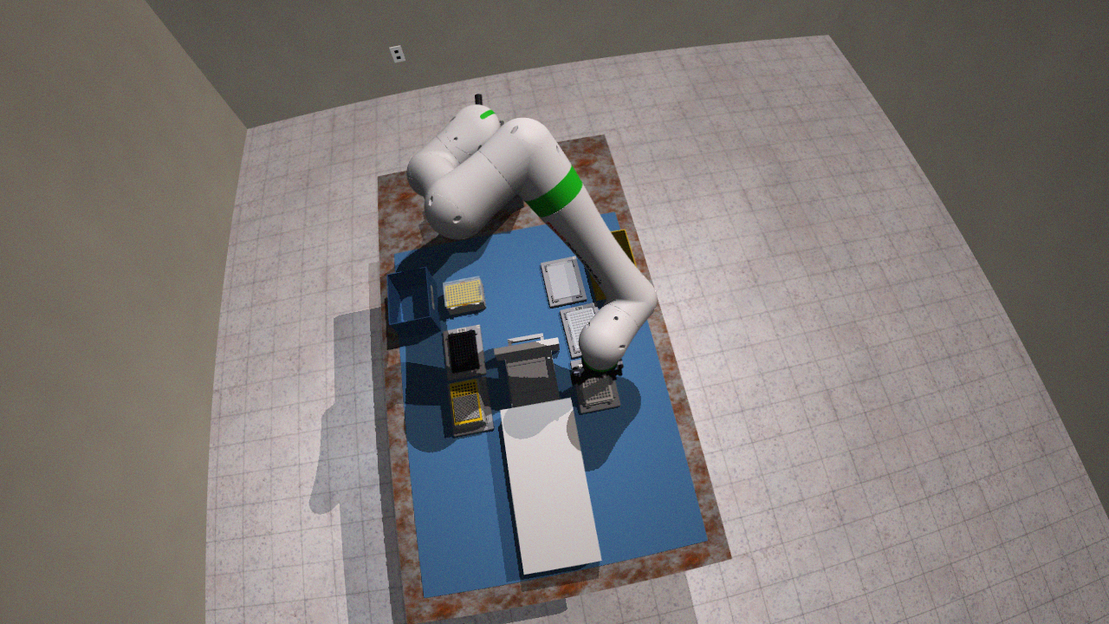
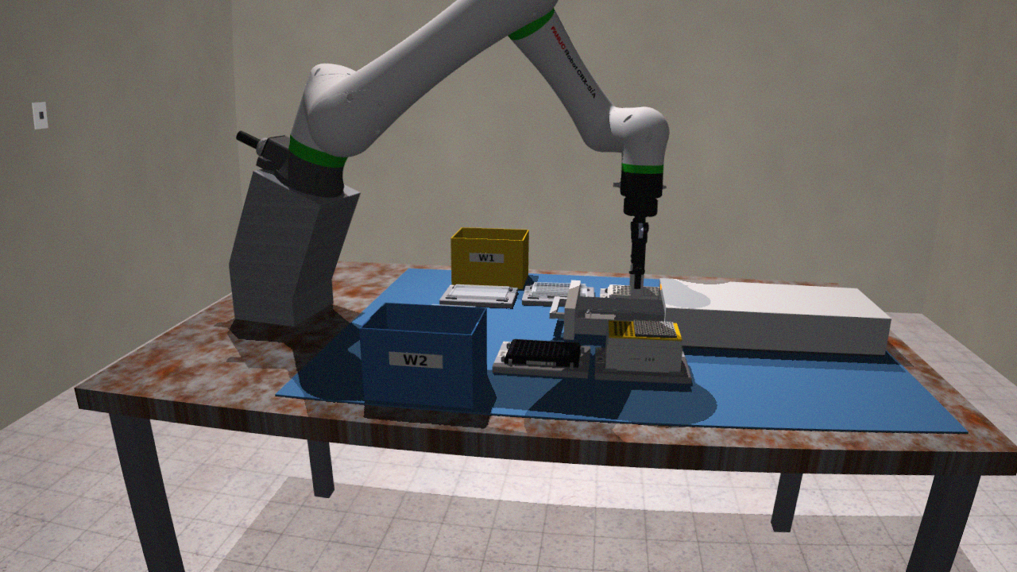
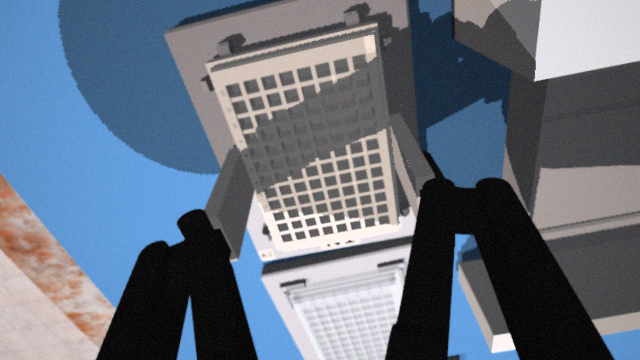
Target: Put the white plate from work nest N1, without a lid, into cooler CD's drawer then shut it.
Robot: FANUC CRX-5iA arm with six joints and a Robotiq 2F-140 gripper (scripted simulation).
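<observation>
My hand is 3 cm above the grey nest N1. The rest, counted from my hand: cooler CD (17 cm to the right, 13 cm ahead, 1 cm below); then white plate (2 cm below); then grey drawer (19 cm to the right, 2 cm below).
</observation>
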